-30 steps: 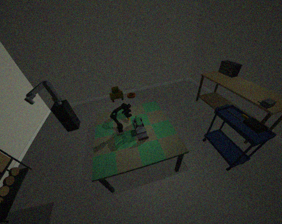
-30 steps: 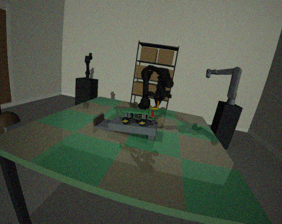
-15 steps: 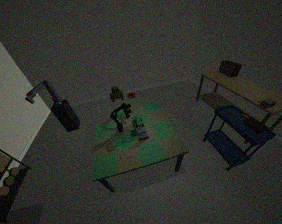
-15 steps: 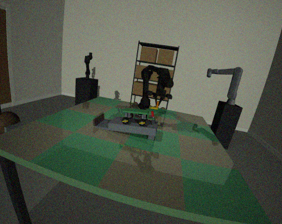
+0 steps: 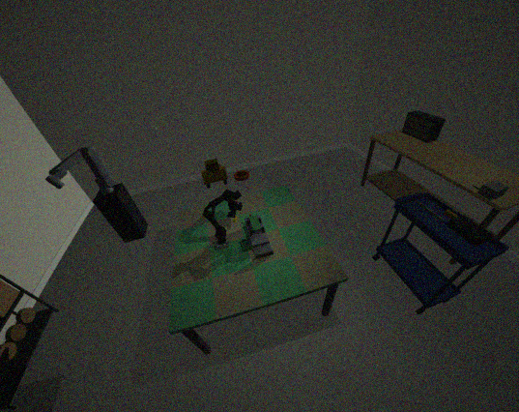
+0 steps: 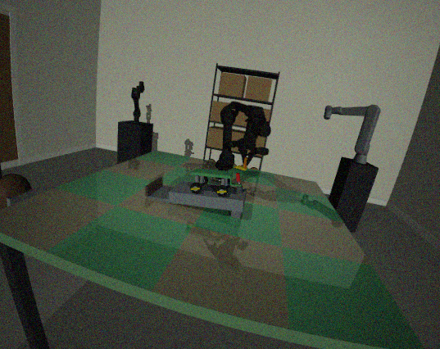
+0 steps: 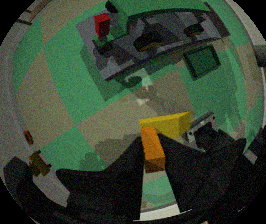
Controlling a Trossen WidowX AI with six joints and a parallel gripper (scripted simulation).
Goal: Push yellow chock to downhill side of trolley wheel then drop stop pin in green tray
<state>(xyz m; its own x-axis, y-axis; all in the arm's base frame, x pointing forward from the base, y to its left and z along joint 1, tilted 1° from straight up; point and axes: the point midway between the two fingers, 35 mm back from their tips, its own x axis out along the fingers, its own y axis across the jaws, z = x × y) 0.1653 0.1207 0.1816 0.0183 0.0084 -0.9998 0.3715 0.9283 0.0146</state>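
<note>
Now: the yellow chock 2 cm to the right of my gripper tip, 1 cm below it and 1 cm behind it. Also, from my gripper tip: red-headed stop pin 14 cm ahead, 5 cm below, 1 cm to the right; then dark green tray 22 cm to the right, 18 cm below, 3 cm ahead; then grey ramp 15 cm ahead, 13 cm to the right, 13 cm below.
</note>
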